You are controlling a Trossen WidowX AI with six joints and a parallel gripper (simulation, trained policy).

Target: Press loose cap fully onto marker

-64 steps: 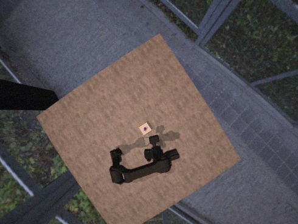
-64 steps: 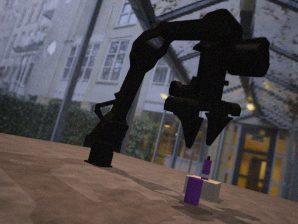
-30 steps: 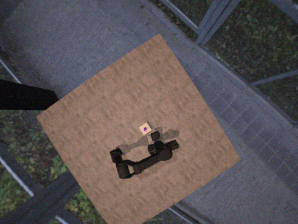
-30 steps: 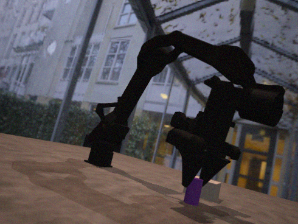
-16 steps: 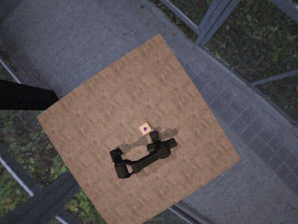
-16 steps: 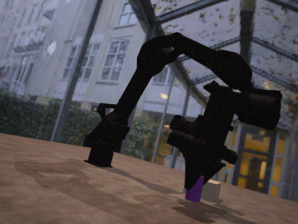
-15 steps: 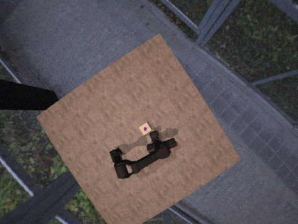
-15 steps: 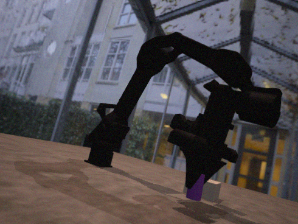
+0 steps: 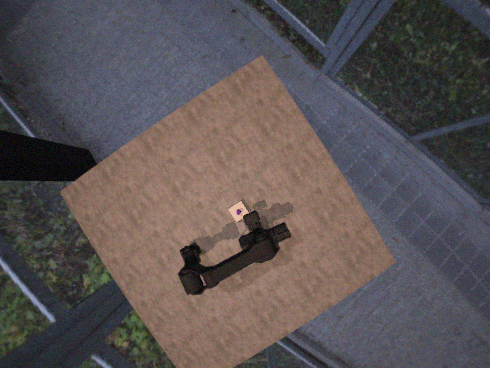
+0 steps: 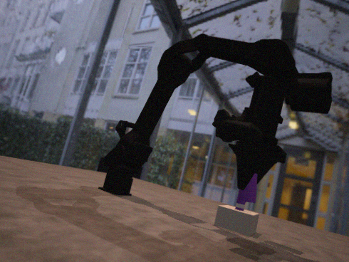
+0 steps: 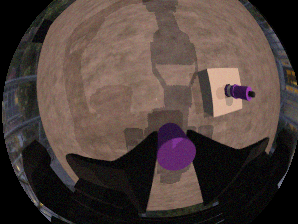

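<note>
Now: gripper tip 3 cm past the purple marker, 11 cm to the right of it and 1 cm above it. The rest, counted from my gripper tip: pale holder block (3 cm behind, 11 cm to the left, 6 cm below); then purple cap (1 cm ahead, 1 cm above).
</note>
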